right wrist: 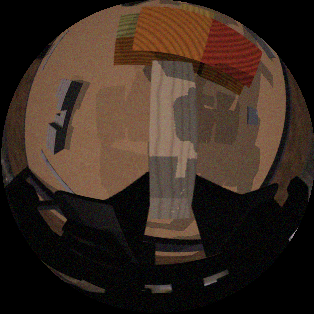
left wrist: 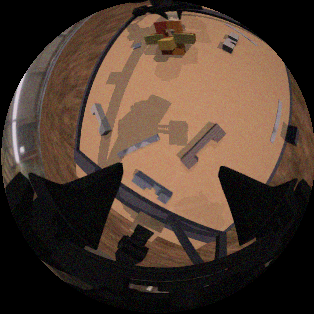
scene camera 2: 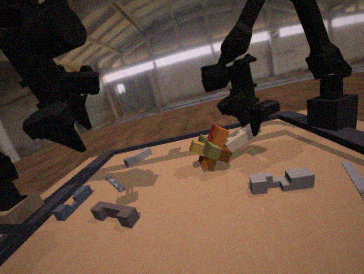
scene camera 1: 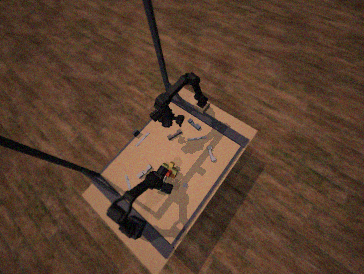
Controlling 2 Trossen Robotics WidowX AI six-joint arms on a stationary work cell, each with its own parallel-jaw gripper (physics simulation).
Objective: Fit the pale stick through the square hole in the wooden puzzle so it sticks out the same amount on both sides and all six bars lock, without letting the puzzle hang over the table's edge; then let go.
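Where they show: left gripper, fingertip midpoint: (left wrist: 173, 169) (scene camera 2: 87, 138) (scene camera 1: 175, 126); right gripper, fingertip midpoint: (right wrist: 168, 176) (left wrist: 174, 19) (scene camera 2: 251, 134) (scene camera 1: 160, 187); left arm's base at its link origin: (left wrist: 143, 231) (scene camera 2: 11, 203) (scene camera 1: 201, 103); right arm's base at its link origin: (scene camera 2: 331, 97) (scene camera 1: 132, 227).
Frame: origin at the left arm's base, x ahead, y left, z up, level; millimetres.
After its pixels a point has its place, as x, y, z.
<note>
The wooden puzzle (scene camera 1: 170, 170) (scene camera 2: 212, 148) (left wrist: 168, 42) (right wrist: 172, 34), with orange, red, green and yellow bars, is on the table, inside its edges. The pale stick (scene camera 2: 241, 137) @(676, 147, 3) (right wrist: 170, 110) @(663, 156, 8) slopes from my right gripper (scene camera 2: 255, 131) @(715, 178, -7) (right wrist: 168, 176) @(715, 178, -7) to the puzzle's near side in the right wrist view. Its far end meets the puzzle there; how deep it reaches into the hole is hidden. My right gripper is shut on the stick's rear part. My left gripper (scene camera 2: 84, 139) @(334, 12, 125) (left wrist: 173, 169) @(334, 12, 125) is open and empty, high above the table and far from the puzzle.
A grey notched block (scene camera 2: 282, 181) @(712, -7, -49) (left wrist: 230, 43) @(670, -2, -34) (right wrist: 64, 117) @(709, 12, -52) lies beside the puzzle. A brown notched block (scene camera 2: 115, 214) @(344, -21, -52) (left wrist: 202, 146) @(340, -18, -35), a blue-grey notched block (scene camera 2: 73, 202) @(172, 43, -49) (left wrist: 152, 187) @(171, 44, -49) and several thin pieces lie around. Dark rails (scene camera 1: 212, 121) @(62, 156, -45) run along the table's edges.
</note>
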